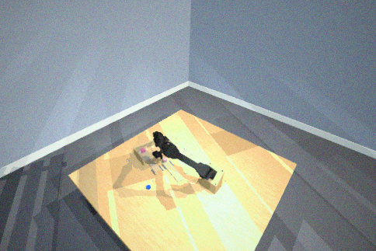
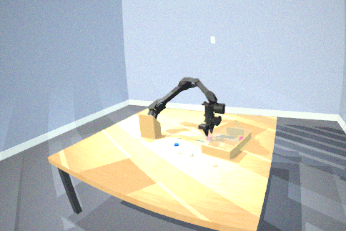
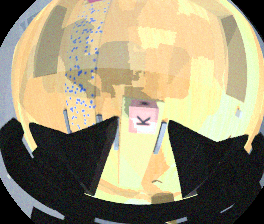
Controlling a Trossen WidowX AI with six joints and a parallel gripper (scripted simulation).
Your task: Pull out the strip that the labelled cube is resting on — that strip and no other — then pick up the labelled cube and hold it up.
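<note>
The pink labelled cube is 20 mm below my gripper tip. From my gripper tip the other things lie so: pale green strip: 110 mm behind, 40 mm below, 30 mm to the left.
</note>
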